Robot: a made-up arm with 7 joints.
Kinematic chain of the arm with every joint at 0, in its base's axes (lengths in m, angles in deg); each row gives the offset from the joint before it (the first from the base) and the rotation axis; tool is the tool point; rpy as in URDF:
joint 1: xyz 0 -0.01 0.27 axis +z
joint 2: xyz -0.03 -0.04 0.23 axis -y
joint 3: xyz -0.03 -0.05 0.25 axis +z
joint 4: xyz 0 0.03 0.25 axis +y
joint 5: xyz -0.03 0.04 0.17 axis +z
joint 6: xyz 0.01 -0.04 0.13 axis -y
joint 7: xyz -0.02 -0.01 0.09 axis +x
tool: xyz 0 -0.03 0.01 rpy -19.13 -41.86 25.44
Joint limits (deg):
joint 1: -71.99..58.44
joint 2: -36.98..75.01
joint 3: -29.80..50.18
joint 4: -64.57..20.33
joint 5: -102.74..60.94
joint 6: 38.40..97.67
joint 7: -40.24..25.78
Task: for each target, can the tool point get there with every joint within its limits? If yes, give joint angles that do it. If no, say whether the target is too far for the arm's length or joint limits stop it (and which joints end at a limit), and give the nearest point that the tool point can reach.
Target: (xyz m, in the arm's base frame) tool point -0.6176 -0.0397 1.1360
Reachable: yes | joints -15.20 35.24 42.50 -7.40 24.08 46.88 2.02
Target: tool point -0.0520 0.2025 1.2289
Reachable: yes | joints -59.74 -11.53 -1.84 -36.46 -69.66 70.24 -30.24
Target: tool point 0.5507 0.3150 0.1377
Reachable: no: joint limits stop it (at a limit: joint 1, joint 2, joint 3, joint 4) | nearest point 0.0030 0.6098 0.3760 | short by 0.666 m
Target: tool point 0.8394 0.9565 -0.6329
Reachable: no: too far | nearest point -0.0138 0.6665 0.3282 | short by 1.317 m
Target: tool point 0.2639 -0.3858 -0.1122
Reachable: no: joint limits stop it (at a limit: joint 1, joint 2, joint 4) | nearest point -0.0872 -0.6582 0.2928 | short by 0.601 m
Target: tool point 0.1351 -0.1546 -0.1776
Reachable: no: joint limits stop it (at a limit: joint 1, joint 2, joint 4) | nearest point -0.1884 -0.5928 0.2674 | short by 0.703 m
